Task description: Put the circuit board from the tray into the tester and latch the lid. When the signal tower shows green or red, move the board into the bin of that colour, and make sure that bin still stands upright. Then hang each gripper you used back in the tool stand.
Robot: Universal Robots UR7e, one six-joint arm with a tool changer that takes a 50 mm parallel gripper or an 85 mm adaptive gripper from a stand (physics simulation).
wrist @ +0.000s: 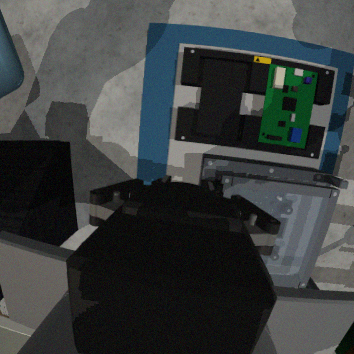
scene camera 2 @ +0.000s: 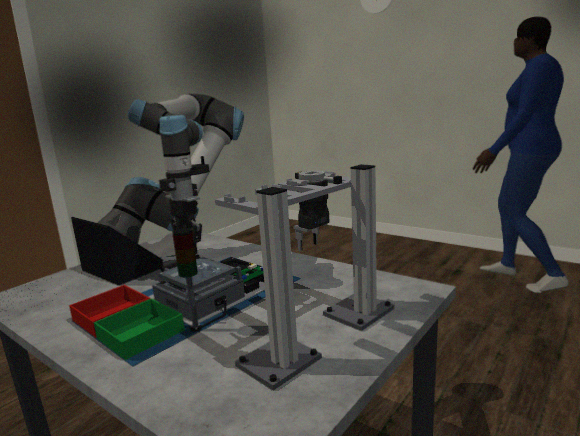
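The black adaptive gripper is on the arm, low over the tester, partly behind the signal tower. Its knuckles are spread wide and it looks open; its fingertips are hidden in the wrist view. The clear lid lies over the tester; I cannot tell whether it is latched. The tray has a green board in its right place and no board in the left one. The tower's red, orange and green segments look dim. The green bin and red bin stand upright.
The tool stand rises at the front, with the other gripper hanging from its plate. A black wedge-shaped box stands by the arm's base. A blue mat lies under the tray. A person in blue walks at the right.
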